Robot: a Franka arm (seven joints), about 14 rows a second.
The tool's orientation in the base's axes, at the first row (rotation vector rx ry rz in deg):
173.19 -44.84 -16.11
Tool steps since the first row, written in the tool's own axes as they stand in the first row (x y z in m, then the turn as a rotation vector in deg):
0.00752 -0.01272 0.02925 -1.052 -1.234 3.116
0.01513 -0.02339 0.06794 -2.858 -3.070 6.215
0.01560 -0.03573 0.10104 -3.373 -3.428 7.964
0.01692 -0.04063 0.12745 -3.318 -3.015 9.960
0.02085 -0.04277 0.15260 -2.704 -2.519 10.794
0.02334 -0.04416 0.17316 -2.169 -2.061 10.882
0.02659 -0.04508 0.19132 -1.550 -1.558 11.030
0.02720 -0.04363 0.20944 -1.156 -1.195 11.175
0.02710 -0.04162 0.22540 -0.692 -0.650 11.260
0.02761 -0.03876 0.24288 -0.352 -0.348 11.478
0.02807 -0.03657 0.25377 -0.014 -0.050 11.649
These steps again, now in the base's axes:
0.00747 0.00863 -0.03072 -0.855 1.707 -2.949
0.01239 0.01580 -0.07063 -2.065 4.304 -5.782
0.01294 0.02764 -0.10391 -2.641 4.933 -7.433
0.01182 0.03231 -0.13037 -3.140 4.621 -9.385
0.01184 0.03326 -0.15590 -2.997 3.923 -10.286
0.01106 0.03407 -0.17663 -2.773 3.268 -10.440
0.01112 0.03400 -0.19510 -2.508 2.535 -10.666
0.00778 0.03314 -0.21296 -2.370 2.033 -10.858
0.00395 0.03204 -0.22854 -2.248 1.336 -10.993
-0.00004 0.02996 -0.24568 -2.139 0.916 -11.251
-0.00260 0.02824 -0.25636 -2.022 0.498 -11.462

